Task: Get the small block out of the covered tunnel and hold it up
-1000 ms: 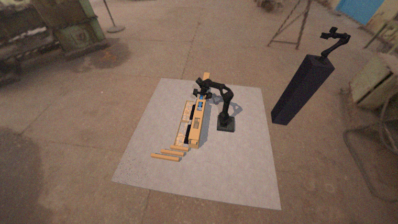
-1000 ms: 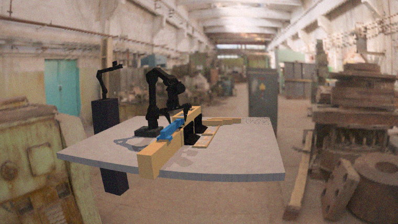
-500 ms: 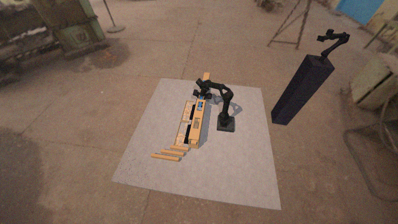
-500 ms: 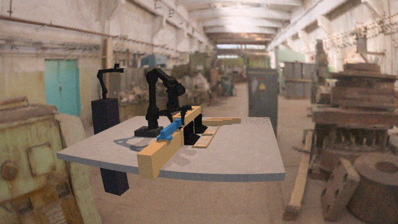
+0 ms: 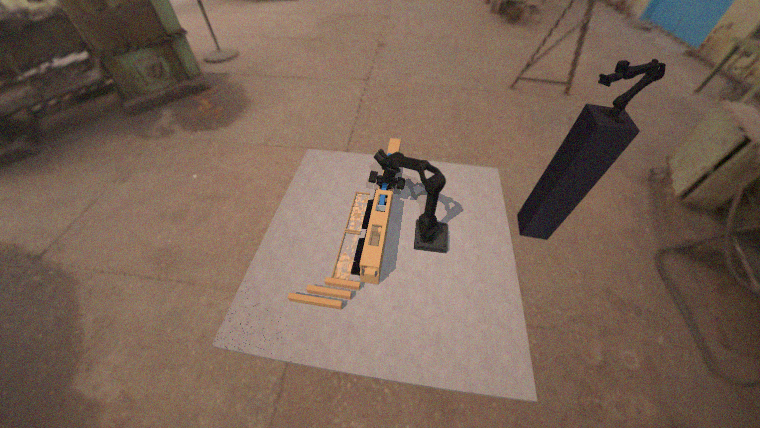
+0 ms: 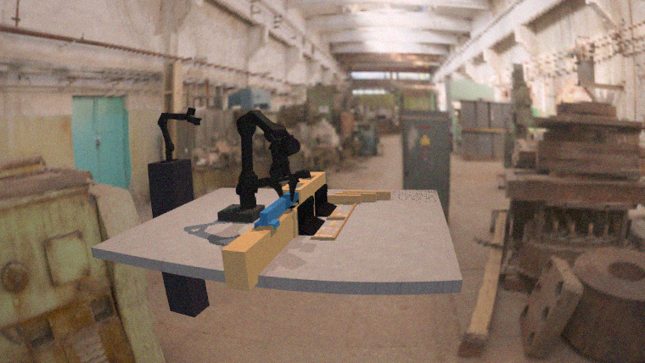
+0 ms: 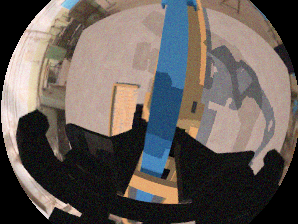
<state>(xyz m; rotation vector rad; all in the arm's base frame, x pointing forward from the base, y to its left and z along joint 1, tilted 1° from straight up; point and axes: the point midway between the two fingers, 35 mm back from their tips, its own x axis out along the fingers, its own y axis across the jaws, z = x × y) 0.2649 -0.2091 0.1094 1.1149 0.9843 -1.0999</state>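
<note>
Now: the covered tunnel 5 cm below my gripper tip, 3 cm to the left of it and 2 cm ahead of it. Round my gripper tip: red block 20 cm to the left, 2 cm behind, 1 cm below.
</note>
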